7 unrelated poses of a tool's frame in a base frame.
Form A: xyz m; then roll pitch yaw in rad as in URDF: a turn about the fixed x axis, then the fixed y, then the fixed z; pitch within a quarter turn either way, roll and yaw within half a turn.
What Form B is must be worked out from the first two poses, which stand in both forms.
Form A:
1: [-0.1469, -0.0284, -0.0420, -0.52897, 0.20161, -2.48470]
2: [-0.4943, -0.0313, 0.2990, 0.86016, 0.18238, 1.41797]
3: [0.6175, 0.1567, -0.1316, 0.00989, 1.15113, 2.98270]
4: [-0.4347, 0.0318, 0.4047, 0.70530, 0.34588, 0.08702]
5: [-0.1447, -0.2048, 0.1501, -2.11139, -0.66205, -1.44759]
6: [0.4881, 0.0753, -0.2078, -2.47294, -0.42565, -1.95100]
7: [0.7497, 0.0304, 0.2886, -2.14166, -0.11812, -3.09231]
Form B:
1: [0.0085, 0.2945, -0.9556, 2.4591, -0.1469, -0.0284, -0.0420]
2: [0.3719, 0.4743, 0.7979, 1.5576, -0.4943, -0.0313, 0.2990]
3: [-0.5436, 0.0474, 0.8380, 3.0030, 0.6175, 0.1567, -0.1316]
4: [0.8828, 0.4671, -0.0508, 0.7733, -0.4347, 0.0318, 0.4047]
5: [-0.7323, 0.4307, -0.5274, 2.8166, -0.1447, -0.2048, 0.1501]
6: [-0.5752, 0.7257, -0.3775, 3.1123, 0.4881, 0.0753, -0.2078]
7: [0.0499, -0.8758, 0.4801, 3.0616, 0.7497, 0.0304, 0.2886]
